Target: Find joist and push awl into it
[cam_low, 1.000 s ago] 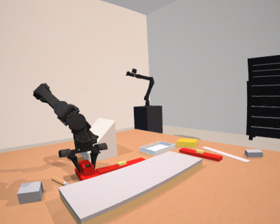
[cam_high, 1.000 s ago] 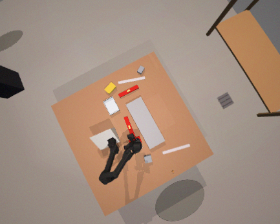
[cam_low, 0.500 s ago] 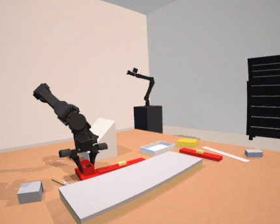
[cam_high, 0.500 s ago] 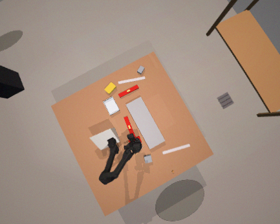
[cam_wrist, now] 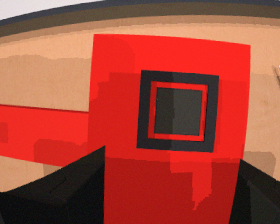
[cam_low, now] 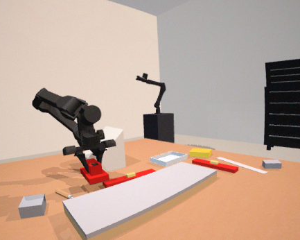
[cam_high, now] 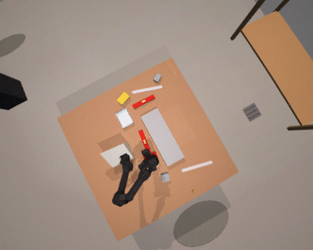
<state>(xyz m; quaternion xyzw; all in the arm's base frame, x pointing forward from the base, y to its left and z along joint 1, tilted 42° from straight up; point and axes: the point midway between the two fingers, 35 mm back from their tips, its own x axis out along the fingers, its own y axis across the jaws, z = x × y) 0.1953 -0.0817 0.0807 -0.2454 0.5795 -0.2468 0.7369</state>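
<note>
The awl is 110 mm to the right of my gripper tip and 70 mm below it. Round my gripper tip: grey block (220 mm to the right, 60 mm below, 30 mm ahead); square light (30 mm above, 20 mm ahead); red stud finder (20 mm above, 10 mm ahead).
</note>
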